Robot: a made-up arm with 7 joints. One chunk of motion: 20 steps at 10 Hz.
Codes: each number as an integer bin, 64 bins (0 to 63) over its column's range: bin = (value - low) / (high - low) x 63, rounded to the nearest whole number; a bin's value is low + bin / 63 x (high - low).
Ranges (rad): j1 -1.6..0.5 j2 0..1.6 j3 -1.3..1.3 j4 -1.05..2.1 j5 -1.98..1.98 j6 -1.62..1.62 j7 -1.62..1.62
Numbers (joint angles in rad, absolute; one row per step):
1: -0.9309 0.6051 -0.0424 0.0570 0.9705 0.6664 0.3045
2: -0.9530 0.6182 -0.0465 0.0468 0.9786 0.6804 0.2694
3: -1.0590 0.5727 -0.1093 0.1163 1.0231 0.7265 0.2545
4: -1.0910 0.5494 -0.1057 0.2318 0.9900 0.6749 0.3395
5: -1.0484 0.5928 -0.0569 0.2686 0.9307 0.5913 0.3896
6: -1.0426 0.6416 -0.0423 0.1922 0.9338 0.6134 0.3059
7: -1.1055 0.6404 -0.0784 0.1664 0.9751 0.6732 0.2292
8: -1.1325 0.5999 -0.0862 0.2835 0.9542 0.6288 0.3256
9: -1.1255 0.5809 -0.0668 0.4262 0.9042 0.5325 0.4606
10: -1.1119 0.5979 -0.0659 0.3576 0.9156 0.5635 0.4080
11: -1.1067 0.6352 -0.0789 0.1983 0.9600 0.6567 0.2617
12: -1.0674 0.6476 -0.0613 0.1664 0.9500 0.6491 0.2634
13: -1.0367 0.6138 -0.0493 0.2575 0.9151 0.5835 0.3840
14: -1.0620 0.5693 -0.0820 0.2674 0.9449 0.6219 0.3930
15: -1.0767 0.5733 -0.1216 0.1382 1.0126 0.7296 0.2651
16: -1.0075 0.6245 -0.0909 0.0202 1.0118 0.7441 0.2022
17: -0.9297 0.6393 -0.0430 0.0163 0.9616 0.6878 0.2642
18: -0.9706 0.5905 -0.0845 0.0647 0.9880 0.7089 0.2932
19: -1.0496 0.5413 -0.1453 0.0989 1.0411 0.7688 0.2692
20: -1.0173 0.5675 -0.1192 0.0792 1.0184 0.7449 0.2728
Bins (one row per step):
1: 20 24 30 22 47 44 37
2: 19 24 30 22 47 45 37
3: 16 23 29 23 48 46 36
4: 15 22 29 26 47 45 38
5: 17 23 30 26 46 43 39
6: 17 25 30 25 46 43 37
7: 15 25 30 24 47 45 36
8: 14 24 29 27 47 44 38
9: 14 23 30 30 46 42 40
10: 15 24 30 28 46 42 39
11: 15 25 30 25 47 44 37
12: 16 25 30 24 47 44 37
13: 17 24 30 26 46 43 39
14: 16 22 30 26 47 44 39
15: 16 23 29 24 48 46 37
16: 18 25 29 21 48 46 35
17: 20 25 30 21 47 45 37
18: 19 23 29 22 47 45 37
19: 17 21 28 23 48 46 37
20: 17 22 29 23 48 46 37

